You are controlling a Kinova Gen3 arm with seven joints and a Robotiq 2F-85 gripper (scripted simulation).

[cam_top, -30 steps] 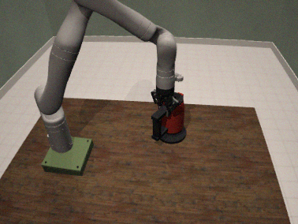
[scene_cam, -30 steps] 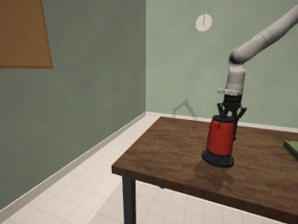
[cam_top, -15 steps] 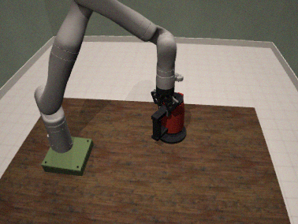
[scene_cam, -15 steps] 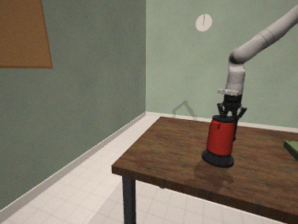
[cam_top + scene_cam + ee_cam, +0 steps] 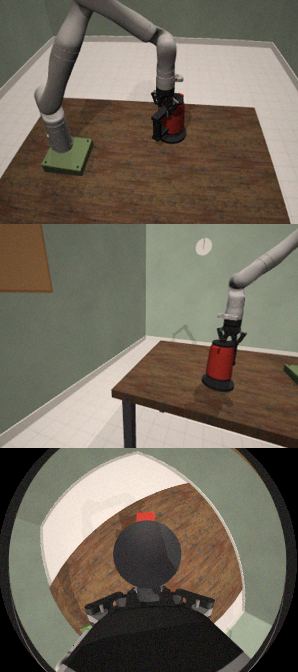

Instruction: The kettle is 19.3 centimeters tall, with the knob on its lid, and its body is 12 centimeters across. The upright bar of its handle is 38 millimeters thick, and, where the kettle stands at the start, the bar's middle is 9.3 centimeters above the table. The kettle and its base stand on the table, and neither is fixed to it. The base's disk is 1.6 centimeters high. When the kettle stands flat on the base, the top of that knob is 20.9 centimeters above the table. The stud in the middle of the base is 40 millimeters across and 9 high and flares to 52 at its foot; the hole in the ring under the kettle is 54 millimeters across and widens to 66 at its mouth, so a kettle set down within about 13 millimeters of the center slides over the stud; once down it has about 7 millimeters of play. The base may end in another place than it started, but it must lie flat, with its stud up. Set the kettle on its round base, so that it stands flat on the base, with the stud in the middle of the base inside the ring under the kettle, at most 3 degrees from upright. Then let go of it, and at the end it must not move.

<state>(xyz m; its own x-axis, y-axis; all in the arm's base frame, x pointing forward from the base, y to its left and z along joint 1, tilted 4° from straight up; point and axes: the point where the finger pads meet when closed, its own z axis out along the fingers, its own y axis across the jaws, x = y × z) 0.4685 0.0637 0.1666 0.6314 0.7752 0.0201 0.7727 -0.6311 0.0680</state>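
My gripper is now 50 mm above the red kettle, 20 mm to the right of it and 20 mm short of it. Also, from my hand: round base (180 mm below, 50 mm to the left, 40 mm ahead).
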